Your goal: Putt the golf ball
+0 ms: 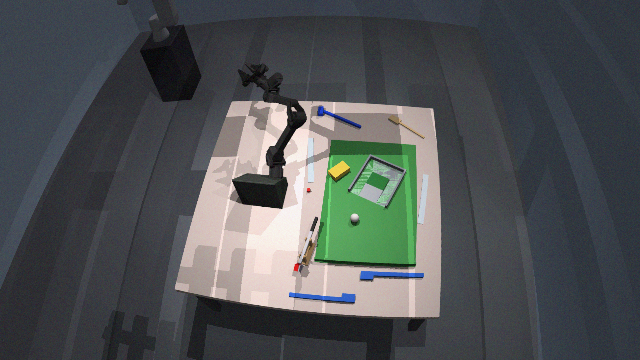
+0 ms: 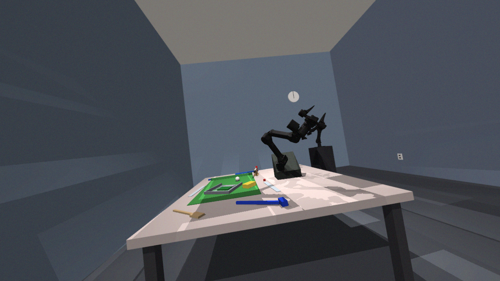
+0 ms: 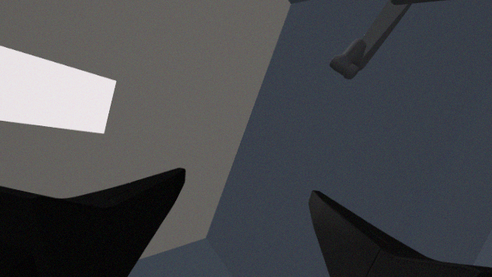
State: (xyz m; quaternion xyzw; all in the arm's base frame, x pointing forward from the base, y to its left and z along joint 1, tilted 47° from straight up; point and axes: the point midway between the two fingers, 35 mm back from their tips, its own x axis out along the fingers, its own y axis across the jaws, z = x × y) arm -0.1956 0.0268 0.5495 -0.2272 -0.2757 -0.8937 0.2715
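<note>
The grey walled frame is 70 cm ahead of my gripper tip, 49 cm below it and 35 cm to the right of it. From my gripper tip the other things lie so: yellow block 50 cm ahead, 48 cm below, 32 cm to the right; blue hammer 49 cm below, 47 cm ahead, 7 cm to the left; green mat 67 cm ahead, 50 cm below, 47 cm to the right.
</note>
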